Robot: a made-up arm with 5 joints.
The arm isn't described. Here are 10 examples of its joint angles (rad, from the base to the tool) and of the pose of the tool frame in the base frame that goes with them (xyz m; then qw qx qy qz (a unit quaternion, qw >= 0)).
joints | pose
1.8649 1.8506 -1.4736 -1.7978 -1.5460 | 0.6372 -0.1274 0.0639 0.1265 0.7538 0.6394 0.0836
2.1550 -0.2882 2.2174 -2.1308 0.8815 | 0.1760 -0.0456 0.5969 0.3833 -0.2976 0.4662 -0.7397
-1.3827 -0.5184 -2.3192 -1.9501 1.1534 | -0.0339 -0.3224 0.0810 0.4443 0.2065 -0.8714 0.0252
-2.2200 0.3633 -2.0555 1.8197 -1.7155 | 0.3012 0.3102 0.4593 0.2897 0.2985 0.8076 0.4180
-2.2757 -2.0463 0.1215 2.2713 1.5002 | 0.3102 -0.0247 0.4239 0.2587 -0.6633 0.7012 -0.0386
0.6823 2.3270 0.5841 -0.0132 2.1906 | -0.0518 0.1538 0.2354 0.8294 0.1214 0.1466 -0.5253
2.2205 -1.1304 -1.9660 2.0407 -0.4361 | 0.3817 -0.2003 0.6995 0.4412 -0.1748 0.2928 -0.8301
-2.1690 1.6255 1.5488 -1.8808 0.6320 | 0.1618 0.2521 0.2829 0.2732 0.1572 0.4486 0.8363
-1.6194 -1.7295 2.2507 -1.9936 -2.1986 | -0.2937 -0.1100 0.6725 0.5796 0.1234 0.2008 0.7801
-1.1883 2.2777 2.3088 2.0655 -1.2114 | -0.2732 0.6101 0.1968 0.3150 -0.0784 -0.9010 -0.2877
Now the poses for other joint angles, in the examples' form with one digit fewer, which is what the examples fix.
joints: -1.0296 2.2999 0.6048 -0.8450 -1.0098
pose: 0.065 0.046 -0.210 0.108 -0.814 -0.570 -0.022
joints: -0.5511 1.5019 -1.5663 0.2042 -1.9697
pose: 0.254 0.174 -0.102 0.083 -0.571 -0.798 0.175
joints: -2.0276 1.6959 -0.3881 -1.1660 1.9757
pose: -0.181 0.082 0.282 0.201 -0.103 0.181 -0.957
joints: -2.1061 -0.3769 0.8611 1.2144 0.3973
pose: 0.326 -0.349 -0.018 0.241 0.653 -0.593 0.405
